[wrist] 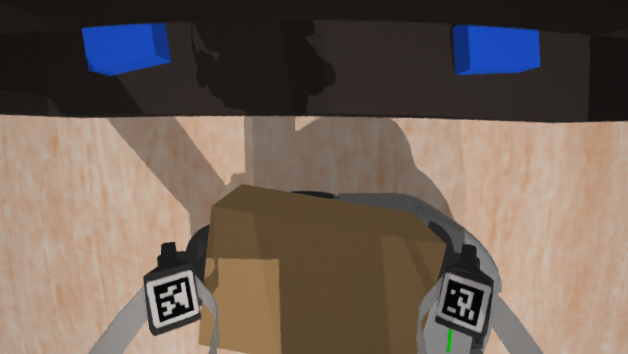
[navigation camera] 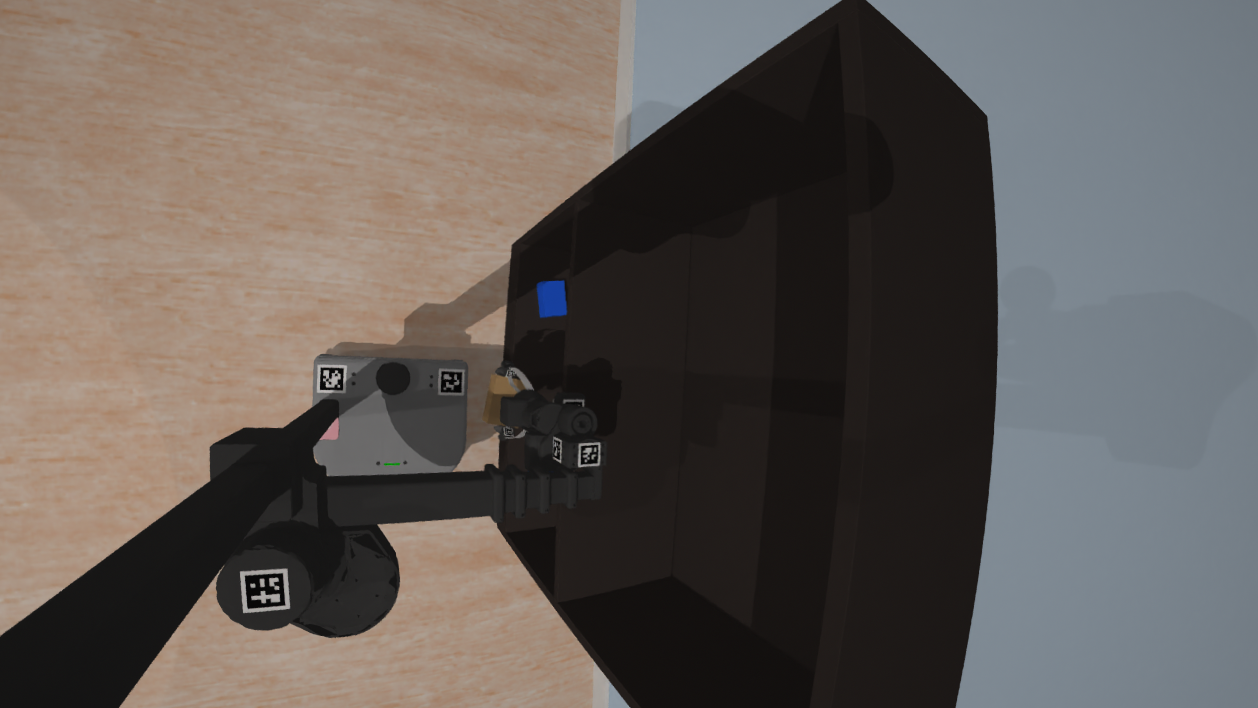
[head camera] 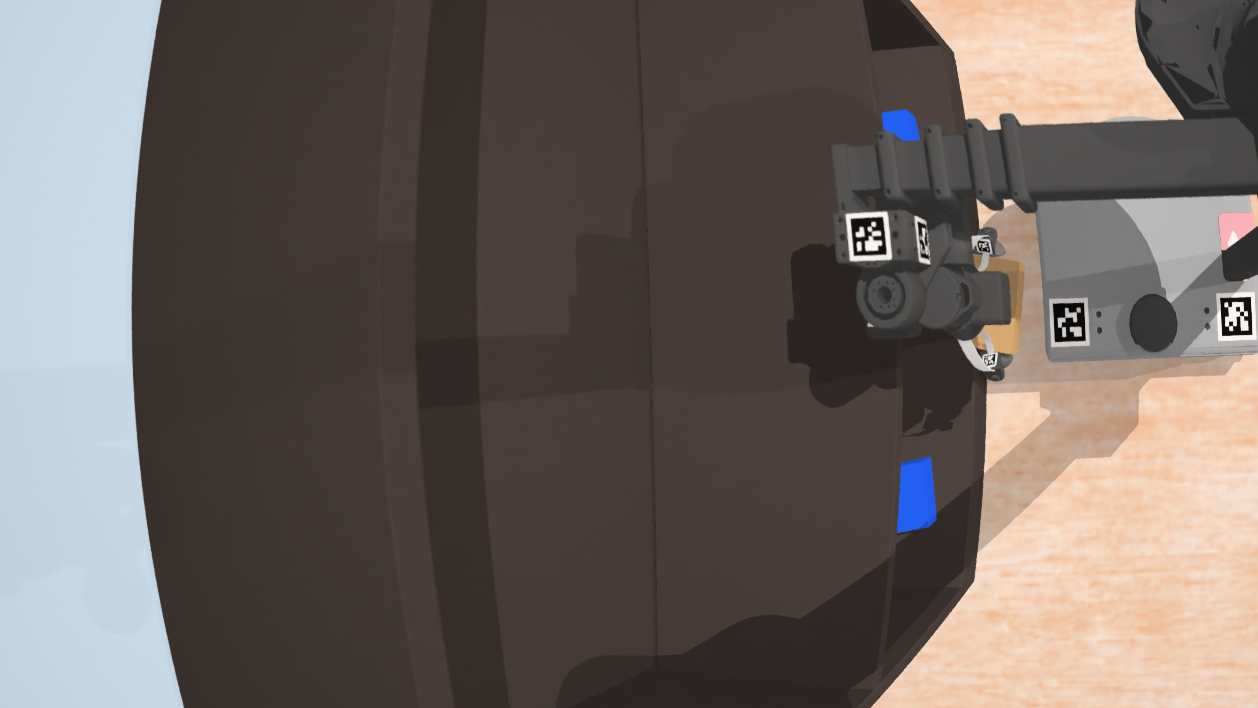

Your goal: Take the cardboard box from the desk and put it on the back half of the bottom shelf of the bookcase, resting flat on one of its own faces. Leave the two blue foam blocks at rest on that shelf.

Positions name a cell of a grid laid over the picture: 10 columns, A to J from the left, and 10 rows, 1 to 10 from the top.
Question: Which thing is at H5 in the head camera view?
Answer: A brown cardboard box.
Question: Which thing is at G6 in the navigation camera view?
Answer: A dark brown bookcase.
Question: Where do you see a dark brown bookcase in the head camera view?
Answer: D5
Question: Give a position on a brown cardboard box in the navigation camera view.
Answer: D6
